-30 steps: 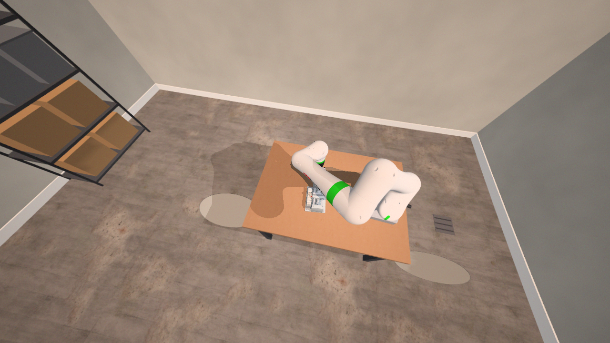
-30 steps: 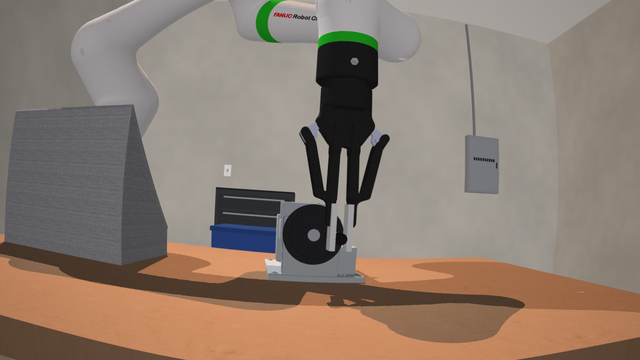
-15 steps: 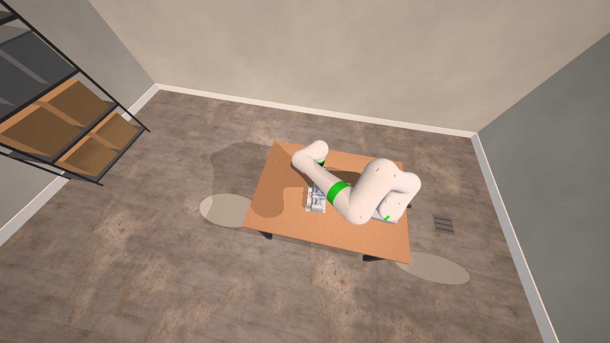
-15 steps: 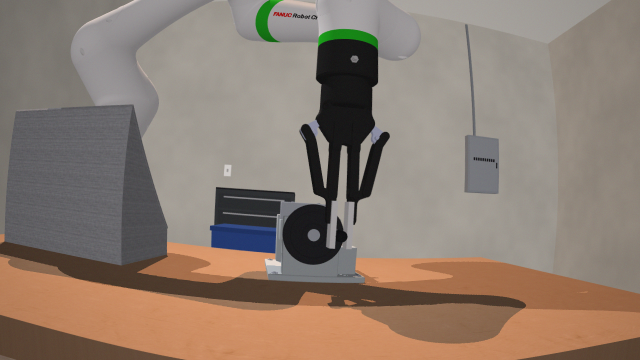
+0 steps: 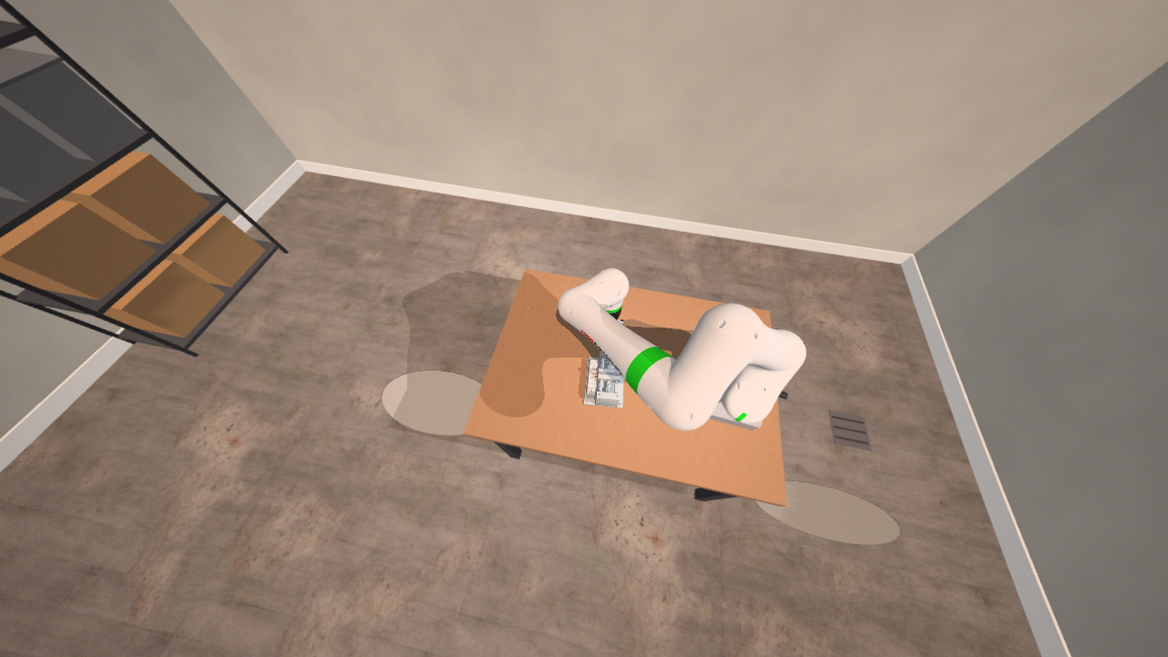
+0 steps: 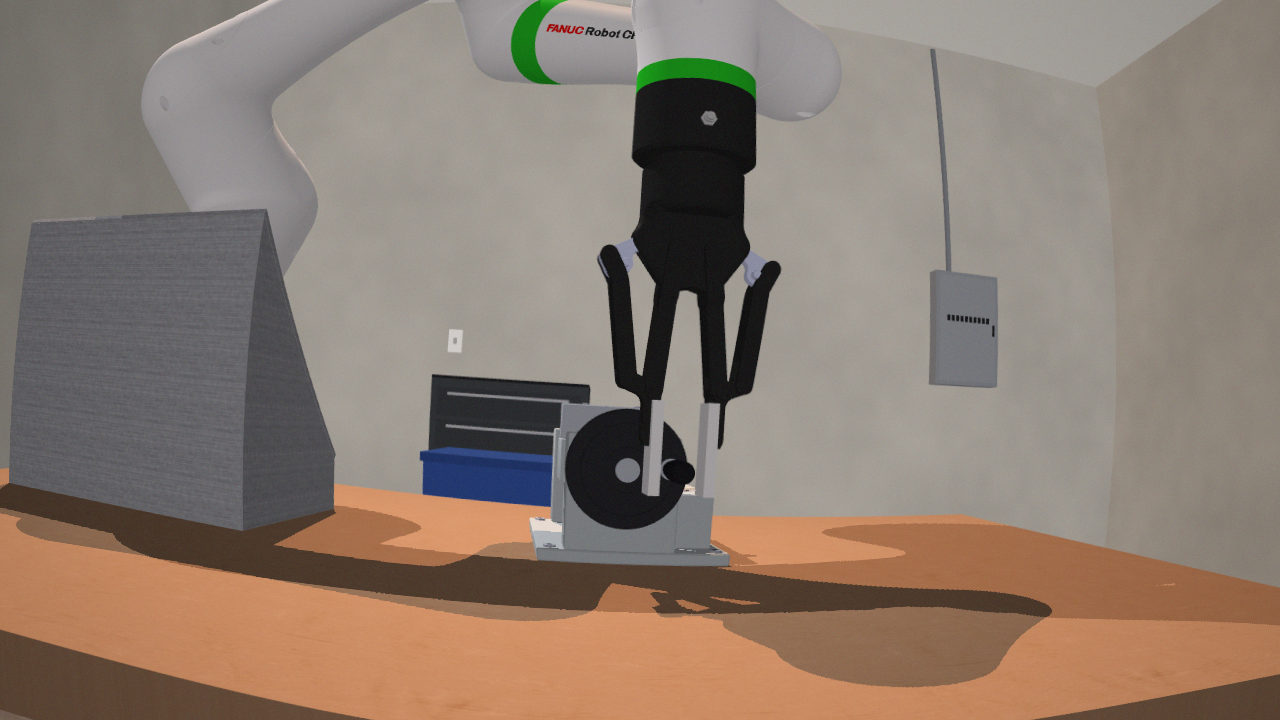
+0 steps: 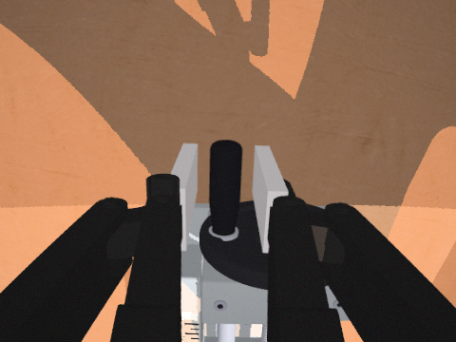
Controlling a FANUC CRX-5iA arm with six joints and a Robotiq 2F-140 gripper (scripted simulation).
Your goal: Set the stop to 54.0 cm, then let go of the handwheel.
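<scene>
My hand is 2 cm above the black crank knob. Also, from my hand: sliding stop block: 6 cm behind, 14 cm to the left; then black handwheel: 1 cm behind, 2 cm to the left, 2 cm below.
</scene>
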